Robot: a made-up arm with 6 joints. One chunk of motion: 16 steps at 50 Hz.
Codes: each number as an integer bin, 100 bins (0 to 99) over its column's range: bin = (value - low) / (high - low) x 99, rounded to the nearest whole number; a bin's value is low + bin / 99 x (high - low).
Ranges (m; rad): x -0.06..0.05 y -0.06..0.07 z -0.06..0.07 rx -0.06..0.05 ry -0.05..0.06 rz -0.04..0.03
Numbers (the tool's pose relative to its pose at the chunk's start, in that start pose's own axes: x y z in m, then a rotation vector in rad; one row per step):
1: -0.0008 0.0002 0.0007 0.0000 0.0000 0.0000
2: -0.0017 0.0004 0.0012 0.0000 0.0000 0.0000
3: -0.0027 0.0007 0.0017 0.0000 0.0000 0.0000
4: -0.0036 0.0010 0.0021 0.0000 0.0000 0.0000
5: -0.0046 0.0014 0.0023 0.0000 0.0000 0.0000
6: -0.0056 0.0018 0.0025 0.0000 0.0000 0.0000
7: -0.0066 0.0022 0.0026 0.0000 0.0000 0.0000
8: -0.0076 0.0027 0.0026 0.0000 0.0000 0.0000
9: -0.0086 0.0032 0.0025 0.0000 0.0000 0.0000
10: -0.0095 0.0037 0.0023 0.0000 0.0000 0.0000
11: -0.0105 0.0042 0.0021 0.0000 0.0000 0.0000
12: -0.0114 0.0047 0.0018 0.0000 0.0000 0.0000
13: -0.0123 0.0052 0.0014 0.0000 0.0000 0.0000
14: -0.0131 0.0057 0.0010 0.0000 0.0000 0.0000
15: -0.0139 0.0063 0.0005 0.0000 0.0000 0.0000
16: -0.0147 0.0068 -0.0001 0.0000 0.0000 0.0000
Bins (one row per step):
1: 53 46 46 54 45 57
2: 52 46 47 54 45 57
3: 52 46 47 54 45 57
4: 51 46 47 54 45 57
5: 50 47 47 54 45 57
6: 49 47 48 54 45 57
7: 48 47 48 54 45 57
8: 47 48 48 54 45 57
9: 46 48 48 54 45 57
10: 45 49 47 54 45 57
11: 45 49 47 54 45 57
12: 44 49 47 54 45 57
13: 43 50 47 54 45 57
14: 42 50 46 54 45 57
15: 41 50 46 54 45 57
16: 41 51 46 54 45 57

